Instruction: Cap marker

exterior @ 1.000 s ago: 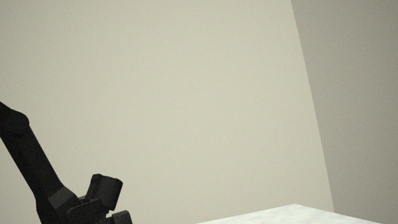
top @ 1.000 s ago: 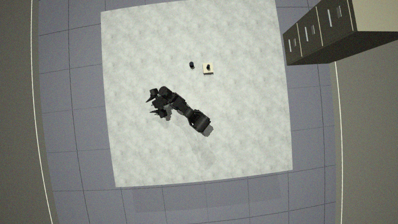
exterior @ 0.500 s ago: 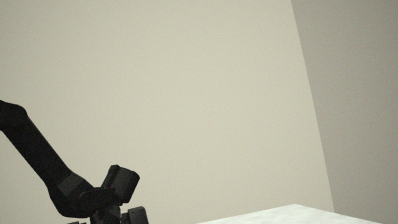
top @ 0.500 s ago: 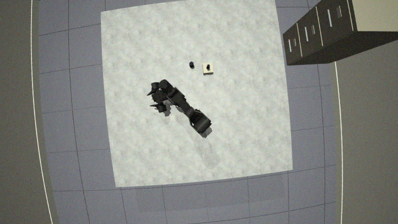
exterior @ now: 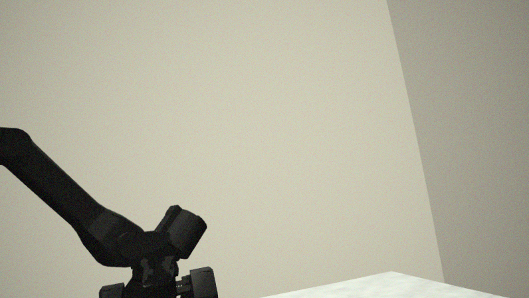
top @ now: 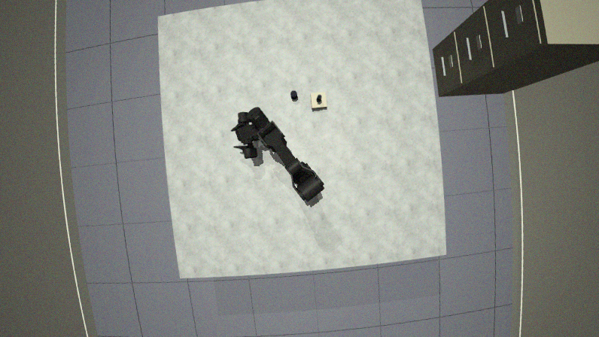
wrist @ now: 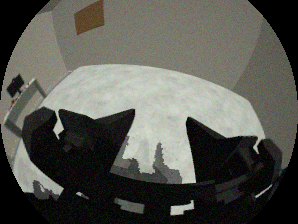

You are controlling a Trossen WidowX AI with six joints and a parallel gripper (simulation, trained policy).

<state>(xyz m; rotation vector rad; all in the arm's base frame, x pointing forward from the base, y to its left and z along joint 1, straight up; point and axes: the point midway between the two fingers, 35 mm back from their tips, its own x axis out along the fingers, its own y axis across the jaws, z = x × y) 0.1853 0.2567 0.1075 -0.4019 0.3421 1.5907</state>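
Now: gripper tip 180 mm short of the dark cap, 280 mm to the left of it and 70 mm above it. The rest, counted from my gripper tip: holder block 140 mm ahead, 380 mm to the right, 70 mm below.
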